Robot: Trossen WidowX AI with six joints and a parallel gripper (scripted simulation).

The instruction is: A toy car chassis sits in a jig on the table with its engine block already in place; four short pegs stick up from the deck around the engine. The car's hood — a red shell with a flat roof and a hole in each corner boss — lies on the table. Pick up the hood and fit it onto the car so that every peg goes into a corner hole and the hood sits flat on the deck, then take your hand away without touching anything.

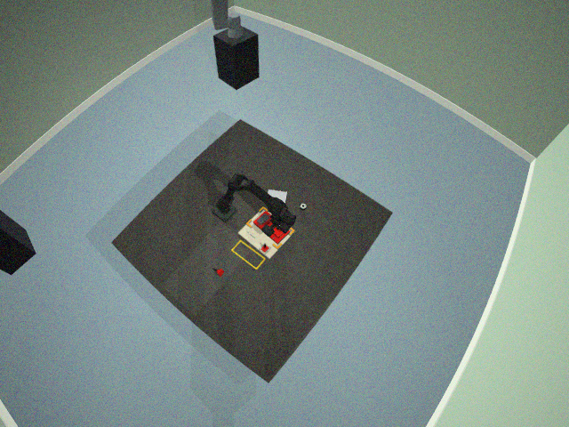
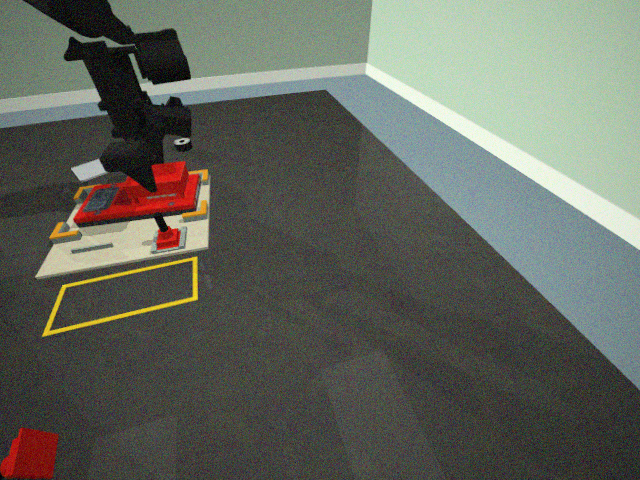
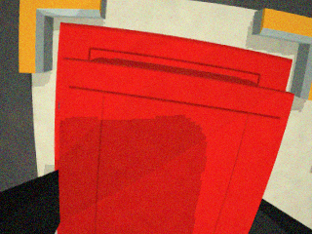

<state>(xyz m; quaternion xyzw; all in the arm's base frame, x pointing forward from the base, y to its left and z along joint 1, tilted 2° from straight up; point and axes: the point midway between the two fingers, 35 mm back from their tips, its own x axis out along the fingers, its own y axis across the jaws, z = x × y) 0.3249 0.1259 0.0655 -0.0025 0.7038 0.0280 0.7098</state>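
The red hood lies 1 cm above my gripper tip. The rest, counted from my gripper tip: cream jig plate: 4 cm behind, 3 cm to the right, 4 cm below; then stand: 3 cm ahead, 13 cm to the right, 1 cm below; then grey engine block: 2 cm below.
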